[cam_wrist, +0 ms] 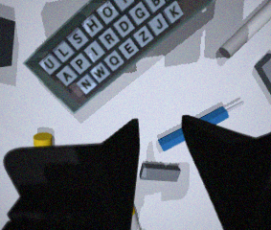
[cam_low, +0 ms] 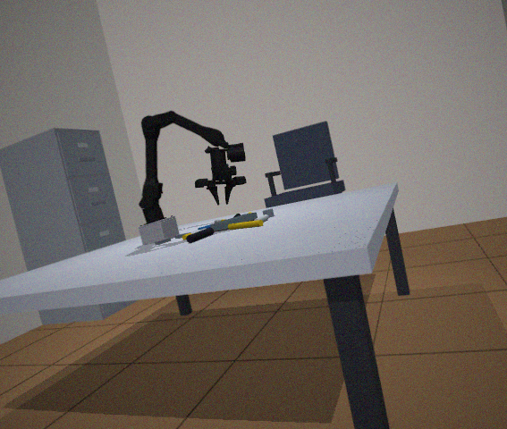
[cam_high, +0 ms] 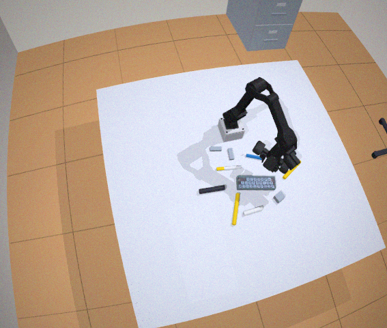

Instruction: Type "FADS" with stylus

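My gripper tip is now 9 cm past the blue stylus, 7 cm above it and 4 cm to the left of it. Round my gripper tip: white stick (19 cm ahead, 9 cm to the right, 7 cm below); grey stylus tip (10 cm behind, 7 cm to the right, 7 cm below); grey block (15 cm ahead, 7 cm below, 6 cm to the left).
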